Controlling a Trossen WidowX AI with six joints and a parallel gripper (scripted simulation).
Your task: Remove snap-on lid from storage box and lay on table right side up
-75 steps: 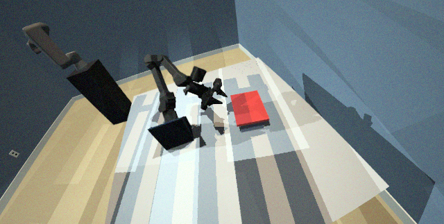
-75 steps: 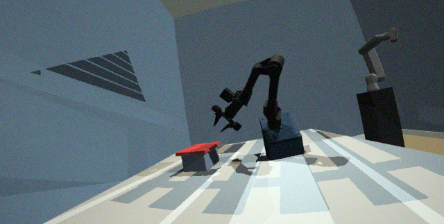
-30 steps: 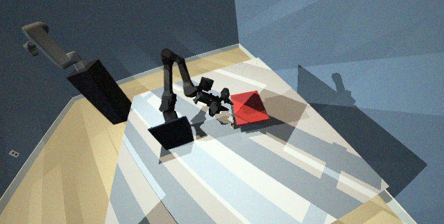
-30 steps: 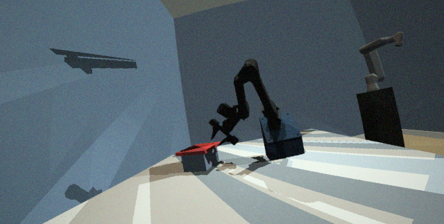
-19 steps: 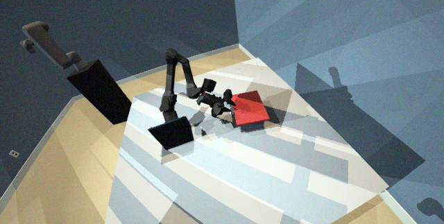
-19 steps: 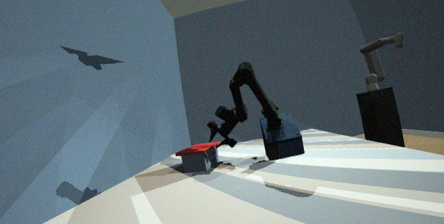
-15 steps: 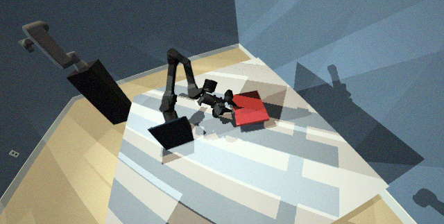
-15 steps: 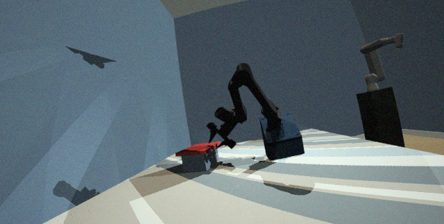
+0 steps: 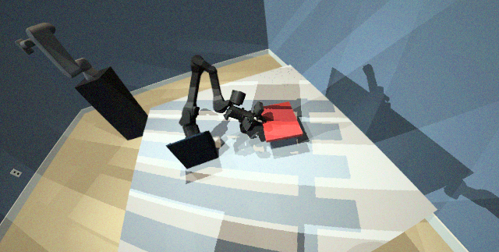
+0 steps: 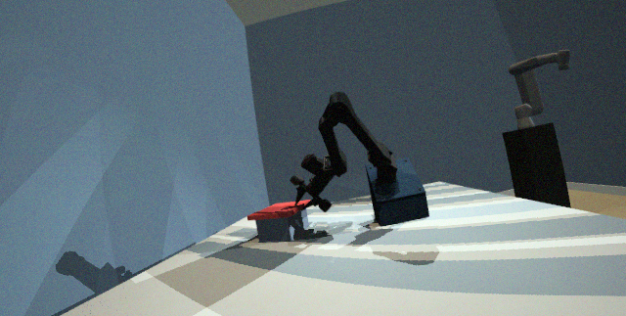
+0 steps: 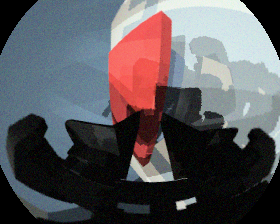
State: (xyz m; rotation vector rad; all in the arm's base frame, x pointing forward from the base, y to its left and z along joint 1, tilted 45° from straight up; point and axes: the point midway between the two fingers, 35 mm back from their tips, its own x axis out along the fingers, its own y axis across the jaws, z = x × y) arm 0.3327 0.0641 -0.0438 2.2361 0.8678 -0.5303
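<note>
My gripper tip is 7 cm short of the red lid, 1 cm to the left of it and 1 cm below it. Also, from my gripper tip: storage box (7 cm ahead, 1 cm to the right, 5 cm below).
</note>
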